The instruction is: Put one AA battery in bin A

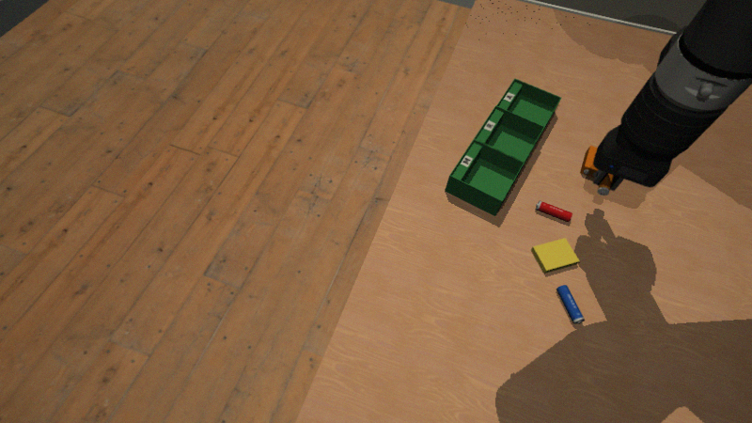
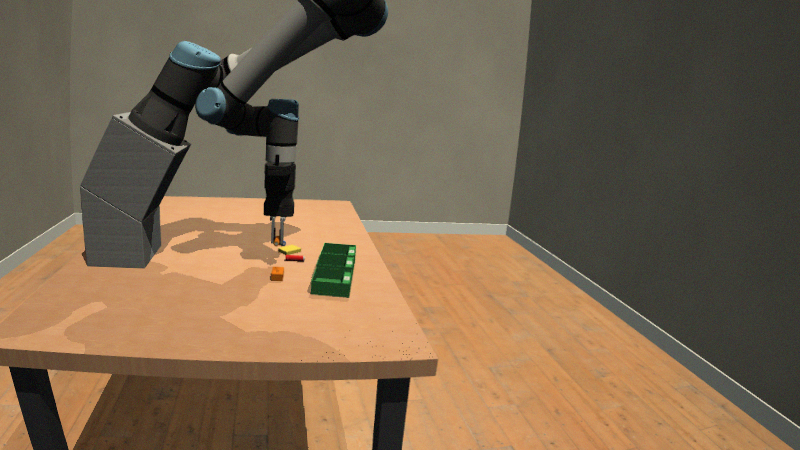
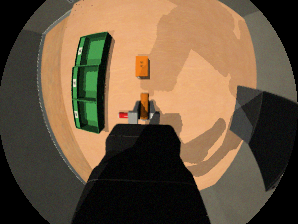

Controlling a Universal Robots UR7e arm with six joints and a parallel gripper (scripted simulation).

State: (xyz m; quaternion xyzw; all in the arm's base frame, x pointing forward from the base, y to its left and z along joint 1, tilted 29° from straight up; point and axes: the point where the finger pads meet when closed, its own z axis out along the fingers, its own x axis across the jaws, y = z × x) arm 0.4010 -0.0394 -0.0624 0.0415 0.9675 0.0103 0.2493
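The orange block battery is 70 mm to the right of my hand and 70 mm below it. From my hand the other things lie so: orange AA battery: 10 mm below; flat yellow block: 110 mm to the left, 70 mm below, 30 mm ahead; red AA battery: 70 mm below, 50 mm ahead, 40 mm to the left.
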